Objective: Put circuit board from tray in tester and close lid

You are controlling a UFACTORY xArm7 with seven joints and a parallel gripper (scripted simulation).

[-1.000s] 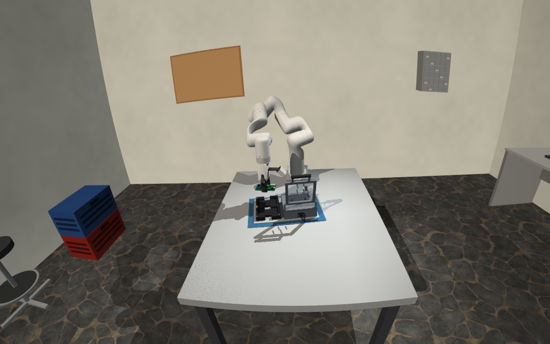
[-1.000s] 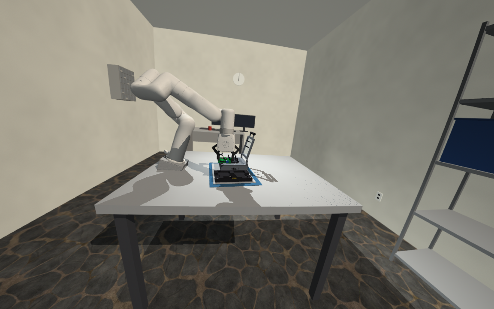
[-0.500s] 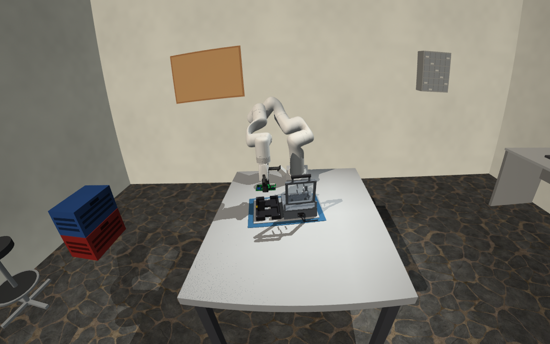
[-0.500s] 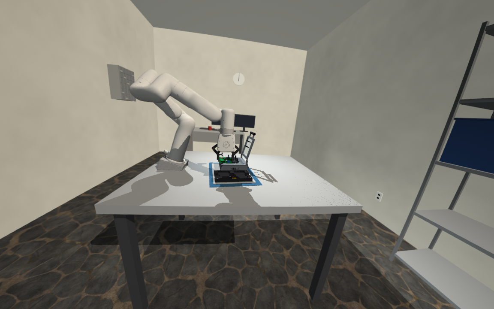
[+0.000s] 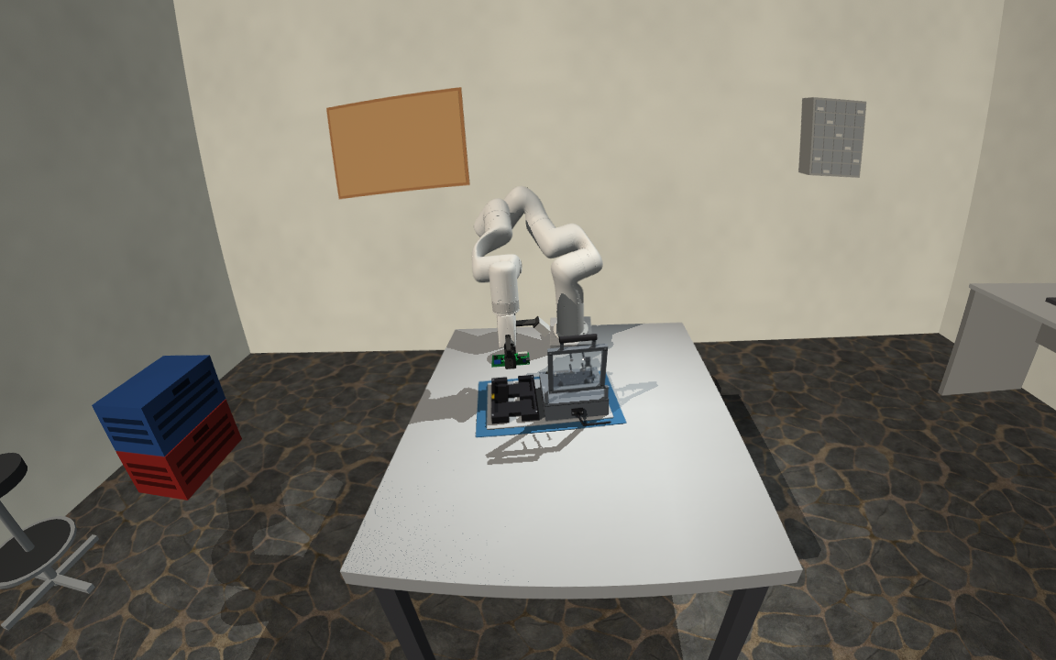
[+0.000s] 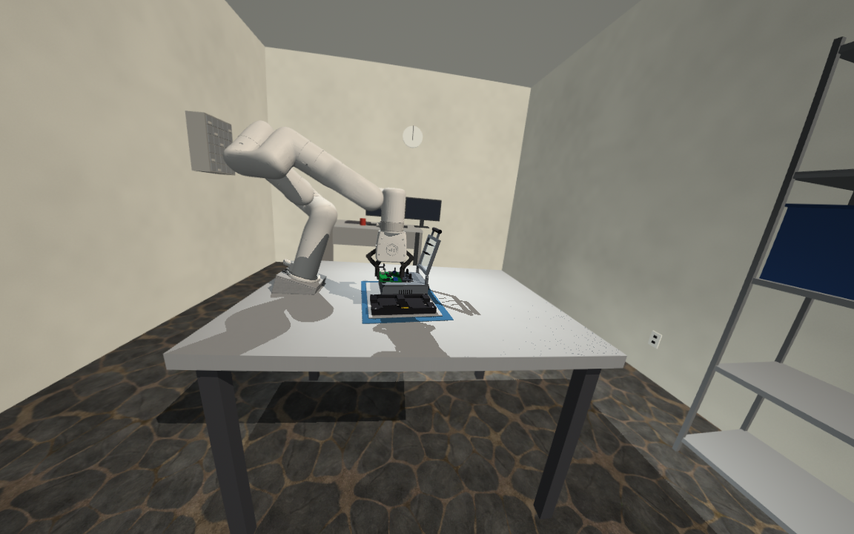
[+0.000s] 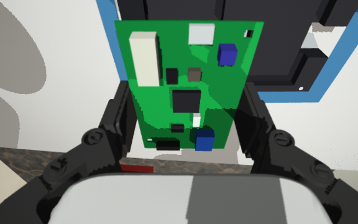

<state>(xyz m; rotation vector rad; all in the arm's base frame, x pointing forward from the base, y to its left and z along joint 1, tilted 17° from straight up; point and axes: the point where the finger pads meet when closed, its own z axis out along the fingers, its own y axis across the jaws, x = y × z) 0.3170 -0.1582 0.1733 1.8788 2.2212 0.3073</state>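
My gripper is now right at the green circuit board. Also, from my hand: lid 150 mm ahead, 200 mm to the left, 60 mm above; tester plate 30 mm ahead, 190 mm to the left, 50 mm below; black latch hook 50 mm behind, 220 mm to the left, 40 mm below.
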